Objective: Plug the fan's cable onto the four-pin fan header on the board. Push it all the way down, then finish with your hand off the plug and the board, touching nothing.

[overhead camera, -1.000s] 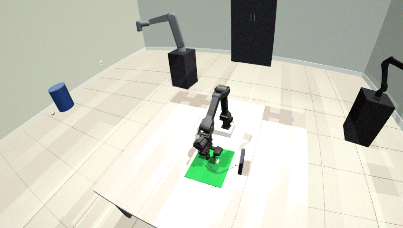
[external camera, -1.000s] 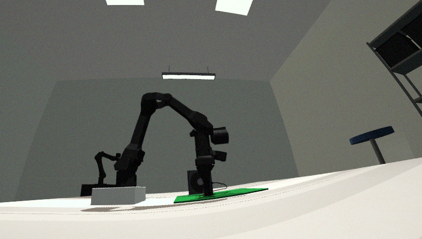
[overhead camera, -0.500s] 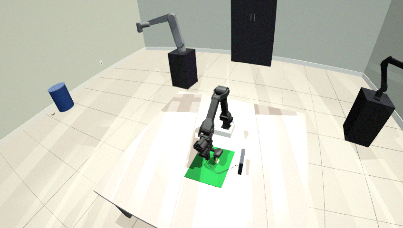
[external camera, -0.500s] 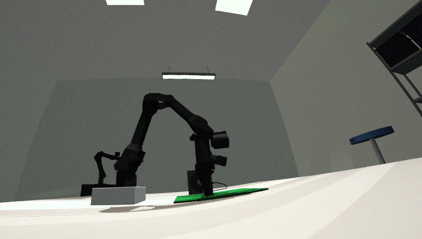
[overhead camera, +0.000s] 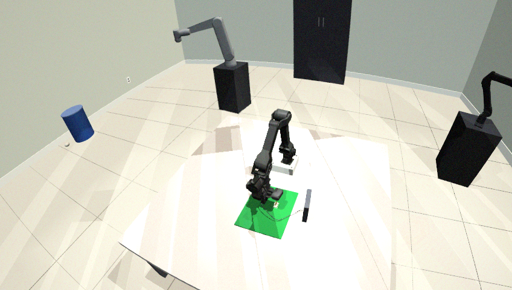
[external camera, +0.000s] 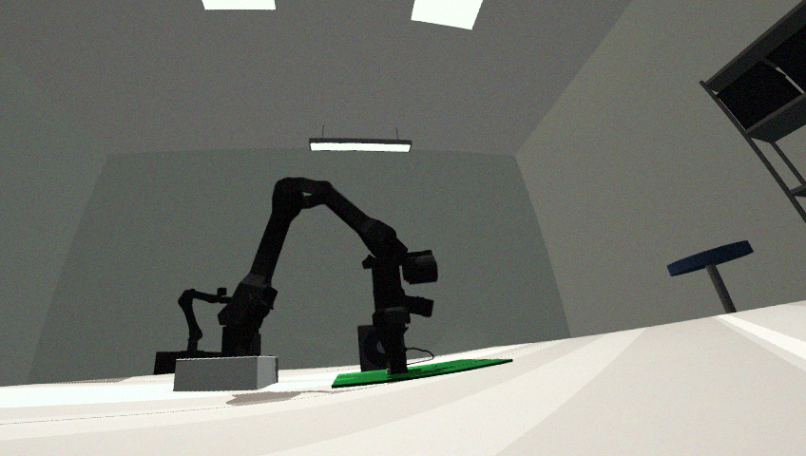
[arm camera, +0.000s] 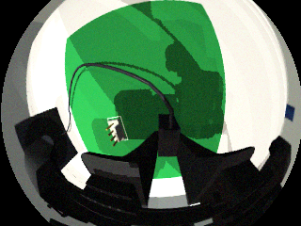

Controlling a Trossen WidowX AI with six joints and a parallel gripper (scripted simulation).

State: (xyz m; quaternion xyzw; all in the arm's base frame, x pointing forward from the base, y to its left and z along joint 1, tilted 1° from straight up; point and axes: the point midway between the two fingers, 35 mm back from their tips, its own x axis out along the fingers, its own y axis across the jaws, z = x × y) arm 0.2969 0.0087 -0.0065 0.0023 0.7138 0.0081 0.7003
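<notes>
My gripper tip is now 4 cm to the right of the green board, 3 cm short of it and 3 cm above it. The rest, counted from my gripper tip: black plug: 1 cm ahead, 1 cm above; fan: 21 cm to the left, 4 cm above, 3 cm behind; white four-pin header: 7 cm to the left, 2 cm below.
</notes>
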